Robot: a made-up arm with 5 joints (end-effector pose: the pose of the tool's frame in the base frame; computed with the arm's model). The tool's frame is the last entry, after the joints.
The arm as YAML. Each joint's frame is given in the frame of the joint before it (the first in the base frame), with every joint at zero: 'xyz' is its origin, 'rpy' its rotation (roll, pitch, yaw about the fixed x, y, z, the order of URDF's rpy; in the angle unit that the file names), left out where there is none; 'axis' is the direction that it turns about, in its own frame. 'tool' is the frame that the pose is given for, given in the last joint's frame.
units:
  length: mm
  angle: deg
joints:
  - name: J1
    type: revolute
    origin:
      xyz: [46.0, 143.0, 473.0]
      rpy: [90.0, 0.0, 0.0]
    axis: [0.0, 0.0, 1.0]
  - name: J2
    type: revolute
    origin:
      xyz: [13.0, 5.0, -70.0]
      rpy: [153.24, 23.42, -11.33]
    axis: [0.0, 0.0, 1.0]
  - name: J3
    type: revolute
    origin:
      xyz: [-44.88, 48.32, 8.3]
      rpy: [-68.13, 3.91, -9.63]
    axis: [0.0, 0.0, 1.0]
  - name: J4
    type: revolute
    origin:
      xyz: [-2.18, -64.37, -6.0]
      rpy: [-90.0, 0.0, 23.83]
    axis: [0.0, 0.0, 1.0]
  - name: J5
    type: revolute
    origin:
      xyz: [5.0, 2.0, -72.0]
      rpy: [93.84, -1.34, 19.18]
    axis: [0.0, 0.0, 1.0]
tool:
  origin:
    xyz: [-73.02, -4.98, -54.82]
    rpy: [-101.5, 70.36, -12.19]
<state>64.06 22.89 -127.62 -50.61 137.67</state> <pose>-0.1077 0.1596 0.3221 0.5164 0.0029 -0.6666 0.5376</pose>
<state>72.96 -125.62 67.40 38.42 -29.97</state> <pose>0.0147 0.3086 0.4256 0.7626 0.1035 0.5899 -0.2445</pose>
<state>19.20 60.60 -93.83 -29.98 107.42</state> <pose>-0.1230 0.3147 0.6060 0.9186 0.2934 -0.2202 0.1473</pose>
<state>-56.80 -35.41 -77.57 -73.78 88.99</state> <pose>-0.1522 0.2163 0.5733 0.8023 0.4629 -0.0272 0.3759</pose>
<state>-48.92 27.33 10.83 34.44 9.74</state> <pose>-0.0445 0.3588 0.5341 0.7784 0.4348 -0.2835 0.3531</pose>
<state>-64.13 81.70 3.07 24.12 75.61</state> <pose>0.0085 0.4090 0.4586 0.9822 -0.1174 0.0524 0.1370</pose>
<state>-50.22 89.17 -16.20 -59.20 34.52</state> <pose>0.0663 0.3923 0.4453 0.7200 0.0036 0.5908 -0.3642</pose>
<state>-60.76 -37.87 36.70 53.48 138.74</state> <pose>0.0882 0.3318 0.5506 0.2285 -0.2350 -0.7672 -0.5513</pose>
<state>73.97 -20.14 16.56 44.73 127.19</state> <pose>-0.0221 0.3557 0.4232 0.5071 -0.3562 0.7335 0.2791</pose>
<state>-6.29 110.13 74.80 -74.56 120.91</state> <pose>0.0061 0.0746 0.4307 0.0285 -0.9460 0.1358 -0.2929</pose>
